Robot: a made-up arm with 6 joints.
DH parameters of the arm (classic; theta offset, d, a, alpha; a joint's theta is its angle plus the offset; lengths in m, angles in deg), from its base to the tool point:
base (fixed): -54.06 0 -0.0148 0
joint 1: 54.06 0.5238 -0.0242 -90
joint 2: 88.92 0 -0.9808 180
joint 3: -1.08 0.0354 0.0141 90
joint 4: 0 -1.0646 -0.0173 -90
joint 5: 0 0.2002 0.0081 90
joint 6: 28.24 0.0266 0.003 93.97
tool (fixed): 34.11 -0.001 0 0
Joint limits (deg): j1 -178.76..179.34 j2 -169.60..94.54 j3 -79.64..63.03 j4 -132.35..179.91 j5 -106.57..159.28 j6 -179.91..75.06
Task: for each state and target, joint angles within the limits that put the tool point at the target. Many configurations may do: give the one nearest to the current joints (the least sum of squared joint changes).
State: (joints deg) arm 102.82 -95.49 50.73 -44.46 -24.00 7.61
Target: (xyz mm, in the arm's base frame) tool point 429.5 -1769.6 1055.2
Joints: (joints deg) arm 97.75 -95.39 54.55 -44.31 -24.03 7.62
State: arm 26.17 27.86 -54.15 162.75 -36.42 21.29
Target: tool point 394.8 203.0 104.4
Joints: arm 3.76 57.02 -55.79 159.93 -36.27 21.26
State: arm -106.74 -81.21 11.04 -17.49 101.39 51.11
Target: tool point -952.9 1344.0 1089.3
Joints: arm -62.82 -106.25 24.78 -13.39 101.47 51.11
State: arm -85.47 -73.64 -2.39 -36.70 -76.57 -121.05
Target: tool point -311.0 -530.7 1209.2
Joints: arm -98.86 -24.93 -29.92 -38.73 -77.62 -121.14
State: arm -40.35 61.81 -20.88 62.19 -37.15 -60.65
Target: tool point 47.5 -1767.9 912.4
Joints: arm -84.66 53.08 31.81 61.18 -37.96 -60.47
